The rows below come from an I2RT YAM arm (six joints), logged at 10 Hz.
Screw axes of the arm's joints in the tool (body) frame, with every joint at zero. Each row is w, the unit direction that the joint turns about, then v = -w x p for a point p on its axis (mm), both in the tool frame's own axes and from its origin. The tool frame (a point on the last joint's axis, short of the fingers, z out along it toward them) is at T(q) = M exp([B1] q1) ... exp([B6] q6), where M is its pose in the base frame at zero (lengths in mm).
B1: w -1 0 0 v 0 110.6 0
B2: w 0 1 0 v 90.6 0 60
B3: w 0 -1 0 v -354.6 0 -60
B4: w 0 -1 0 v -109.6 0 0
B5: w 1 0 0 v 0 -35.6 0
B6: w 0 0 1 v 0 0 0
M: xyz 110.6 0 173.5 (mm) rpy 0 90 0 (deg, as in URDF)
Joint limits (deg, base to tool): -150..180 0..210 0..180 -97..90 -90..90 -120..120
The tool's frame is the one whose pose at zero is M.
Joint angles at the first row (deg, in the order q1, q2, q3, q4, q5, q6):
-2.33, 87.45, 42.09, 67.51, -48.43, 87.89
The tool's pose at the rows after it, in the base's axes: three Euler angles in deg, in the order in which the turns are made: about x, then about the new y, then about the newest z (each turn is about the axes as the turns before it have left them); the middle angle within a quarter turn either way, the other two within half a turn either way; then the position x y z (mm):
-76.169 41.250 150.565 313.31 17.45 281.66
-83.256 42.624 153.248 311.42 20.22 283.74
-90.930 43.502 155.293 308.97 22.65 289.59
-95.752 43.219 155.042 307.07 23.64 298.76
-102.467 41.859 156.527 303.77 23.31 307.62
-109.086 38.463 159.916 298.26 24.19 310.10
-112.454 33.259 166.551 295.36 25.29 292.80
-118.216 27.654 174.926 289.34 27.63 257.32
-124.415 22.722 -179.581 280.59 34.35 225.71
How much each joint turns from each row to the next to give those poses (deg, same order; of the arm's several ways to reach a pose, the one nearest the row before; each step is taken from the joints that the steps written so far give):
0.64, -2.31, 0.52, -9.24, -0.09, -6.18
0.53, -2.94, 1.49, -12.73, 0.43, -8.34
0.52, -2.70, 2.72, -13.85, 0.96, -9.44
0.20, -1.59, 3.02, -9.75, 0.22, -7.32
-0.09, -1.27, 4.03, -12.85, -0.26, -8.60
0.08, -0.55, 3.42, -12.85, -0.97, -7.43
-0.01, 1.12, -0.50, -6.33, -2.86, -1.40
0.43, 2.07, -2.95, -6.56, -0.33, -3.43
1.59, 1.92, -2.94, -5.09, 2.73, -4.02

